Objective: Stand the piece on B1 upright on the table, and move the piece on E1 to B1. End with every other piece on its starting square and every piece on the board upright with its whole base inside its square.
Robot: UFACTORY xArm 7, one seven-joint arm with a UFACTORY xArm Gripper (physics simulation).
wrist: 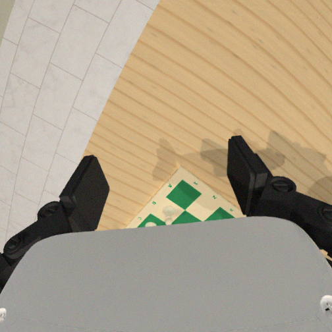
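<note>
A pale piece [168,215] shows on the cream B1 square of the board, close above the grey gripper housing; it is small and blurred, so I cannot tell whether it stands or lies. The board [180,173] shows its A1 corner, with letters down its left edge and numbers down its right edge. E1 and the piece on it are hidden behind the housing. My gripper [163,163] is open and empty, high above the table, with its fingers on either side of the board's corner.
The top of another pale piece [151,224] shows at the green C1 square, partly cut off by the housing. The wooden table [210,75] carries the arm's shadow right of the board's corner. The table's edge runs down the left, with pale floor tiles [55,65] beyond.
</note>
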